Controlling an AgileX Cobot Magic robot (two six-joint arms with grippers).
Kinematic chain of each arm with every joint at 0, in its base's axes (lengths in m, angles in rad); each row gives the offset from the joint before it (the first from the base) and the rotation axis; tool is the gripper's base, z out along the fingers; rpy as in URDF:
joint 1: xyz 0 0 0.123 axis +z
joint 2: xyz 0 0 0 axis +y
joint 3: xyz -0.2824 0 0.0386 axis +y
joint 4: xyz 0.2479 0 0.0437 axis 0.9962 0 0.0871
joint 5: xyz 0 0 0 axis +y
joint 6: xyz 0.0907 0 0.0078 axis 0.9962 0 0.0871
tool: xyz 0 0 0 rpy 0 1.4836 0
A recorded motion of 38 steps. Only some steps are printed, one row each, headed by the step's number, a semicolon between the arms.
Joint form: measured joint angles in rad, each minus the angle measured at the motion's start. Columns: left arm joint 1, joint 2, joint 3, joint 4, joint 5, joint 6; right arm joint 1, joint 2, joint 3, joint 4, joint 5, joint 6.
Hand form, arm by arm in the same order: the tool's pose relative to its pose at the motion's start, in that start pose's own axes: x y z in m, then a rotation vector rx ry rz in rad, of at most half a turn. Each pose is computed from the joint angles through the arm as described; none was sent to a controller.
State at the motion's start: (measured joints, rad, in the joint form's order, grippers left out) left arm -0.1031 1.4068 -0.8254 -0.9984 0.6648 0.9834; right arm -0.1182 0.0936 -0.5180 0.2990 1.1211 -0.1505
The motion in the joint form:
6: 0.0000 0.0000 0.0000 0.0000 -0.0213 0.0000; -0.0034 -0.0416 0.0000 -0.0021 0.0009 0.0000
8: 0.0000 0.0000 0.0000 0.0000 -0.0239 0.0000; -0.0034 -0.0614 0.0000 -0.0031 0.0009 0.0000
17: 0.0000 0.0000 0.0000 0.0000 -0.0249 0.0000; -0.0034 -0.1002 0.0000 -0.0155 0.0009 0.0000
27: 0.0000 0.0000 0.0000 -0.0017 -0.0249 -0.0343; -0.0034 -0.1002 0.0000 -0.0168 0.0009 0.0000
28: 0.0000 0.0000 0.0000 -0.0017 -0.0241 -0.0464; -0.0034 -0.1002 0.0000 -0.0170 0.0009 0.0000
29: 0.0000 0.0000 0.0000 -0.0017 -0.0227 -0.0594; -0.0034 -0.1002 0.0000 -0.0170 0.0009 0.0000
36: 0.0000 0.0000 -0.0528 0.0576 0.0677 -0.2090; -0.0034 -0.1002 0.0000 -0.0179 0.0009 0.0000
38: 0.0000 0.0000 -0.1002 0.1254 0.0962 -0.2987; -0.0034 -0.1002 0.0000 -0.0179 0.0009 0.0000
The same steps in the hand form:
6: -0.0011 0.0016 0.0000 -0.0177 -0.0118 0.0000; 0.0037 0.0013 -0.0052 0.0053 -0.0394 -0.0101
8: -0.0012 0.0018 0.0000 -0.0199 -0.0132 0.0000; 0.0055 0.0020 -0.0076 0.0066 -0.0583 -0.0158
17: -0.0013 0.0019 0.0000 -0.0207 -0.0138 0.0000; 0.0093 0.0023 -0.0123 0.0186 -0.0942 -0.0309
27: -0.0013 0.0018 0.0000 -0.0199 -0.0150 -0.0356; 0.0093 0.0022 -0.0123 0.0198 -0.0940 -0.0315
28: -0.0013 0.0018 0.0000 -0.0192 -0.0147 -0.0477; 0.0093 0.0022 -0.0123 0.0200 -0.0940 -0.0315
29: -0.0012 0.0017 0.0000 -0.0179 -0.0140 -0.0607; 0.0093 0.0022 -0.0123 0.0200 -0.0940 -0.0315
36: -0.0096 -0.0048 -0.0057 0.0268 0.0270 -0.1369; 0.0094 0.0021 -0.0123 0.0208 -0.0939 -0.0319
38: -0.0186 -0.0060 -0.0111 0.0130 0.0400 -0.1511; 0.0094 0.0021 -0.0123 0.0208 -0.0939 -0.0319

